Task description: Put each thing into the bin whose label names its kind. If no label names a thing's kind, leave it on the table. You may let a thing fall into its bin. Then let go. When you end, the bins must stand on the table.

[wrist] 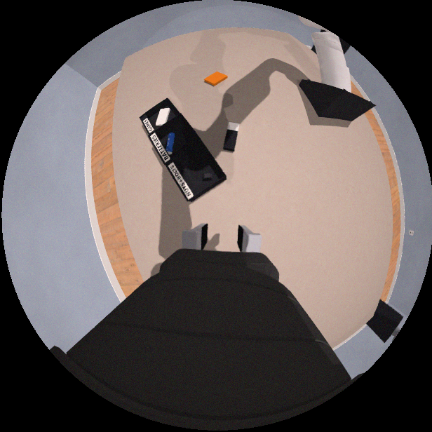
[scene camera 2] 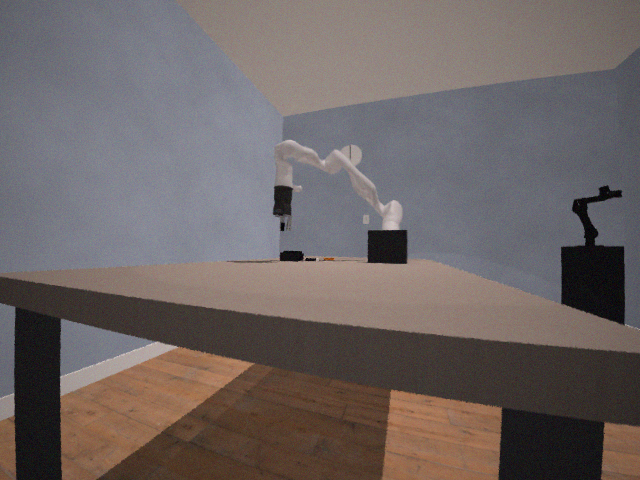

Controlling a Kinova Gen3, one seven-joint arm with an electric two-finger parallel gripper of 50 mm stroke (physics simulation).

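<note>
The black bin unit stands on the table with compartments labelled GAMES, BATTERIES and NUTS+BOLTS. A white block lies in the GAMES compartment. A blue cylinder lies in BATTERIES. A small dark thing shows in NUTS+BOLTS, too dim to identify. An orange flat block lies on the table beyond the bins. A black block with a white end lies on the table beside the bins. My gripper is open and empty, above the table near the NUTS+BOLTS end.
My arm's black base block stands on the table. A second, black arm stands on a black pedestal beyond the table at the right in the scene view.
</note>
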